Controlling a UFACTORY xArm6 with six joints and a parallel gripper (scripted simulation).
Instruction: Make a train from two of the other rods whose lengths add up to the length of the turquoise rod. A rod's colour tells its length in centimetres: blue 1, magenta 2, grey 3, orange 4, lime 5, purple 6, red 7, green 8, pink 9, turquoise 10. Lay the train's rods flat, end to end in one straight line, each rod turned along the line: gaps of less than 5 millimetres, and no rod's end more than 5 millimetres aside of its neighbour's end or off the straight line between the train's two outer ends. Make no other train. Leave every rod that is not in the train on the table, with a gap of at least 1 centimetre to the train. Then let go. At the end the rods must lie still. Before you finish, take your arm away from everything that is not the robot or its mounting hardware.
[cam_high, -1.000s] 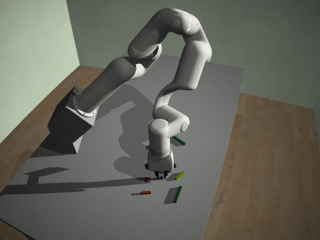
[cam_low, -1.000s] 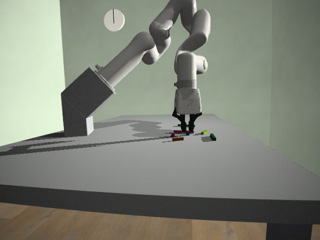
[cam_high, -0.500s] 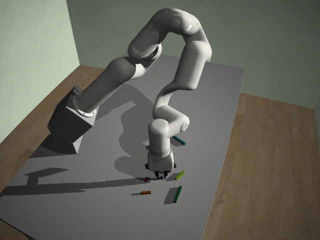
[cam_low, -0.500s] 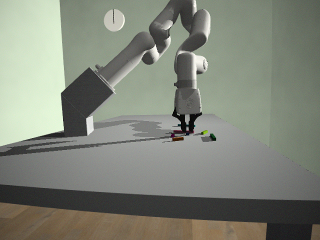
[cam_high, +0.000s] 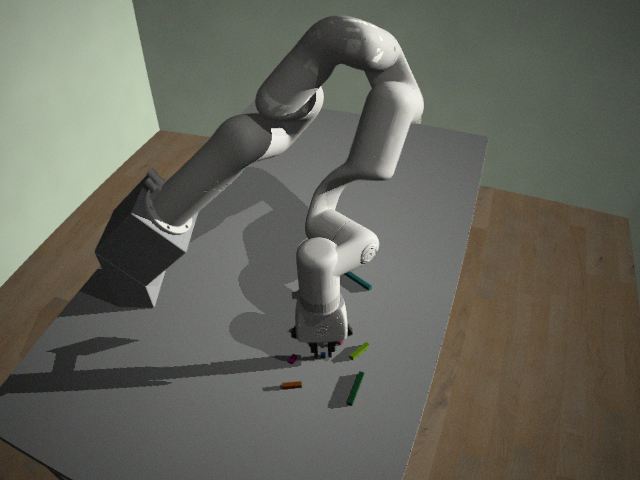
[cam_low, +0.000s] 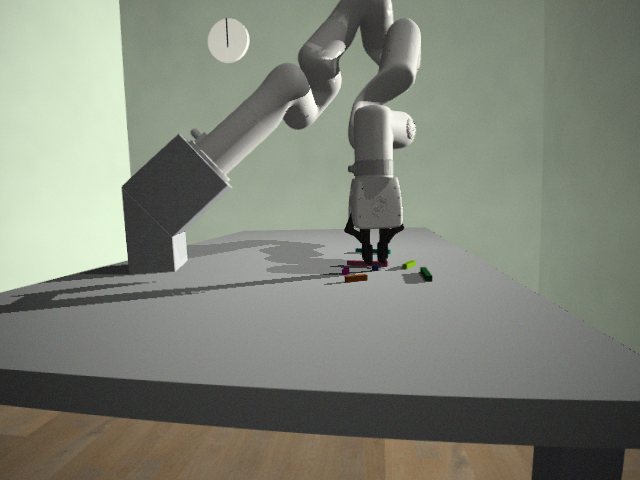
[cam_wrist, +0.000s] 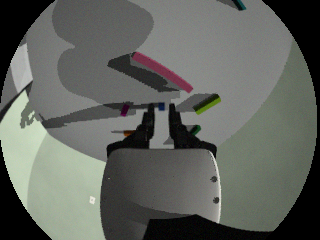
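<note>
The blue rod is 3 cm below my hand. From my hand the other things lie so: pink rod: 2 cm behind, 5 cm to the left, 3 cm below; then magenta rod: 5 cm behind, 4 cm to the right, 3 cm below; then lime rod: 7 cm ahead, 4 cm to the left, 3 cm below.
</note>
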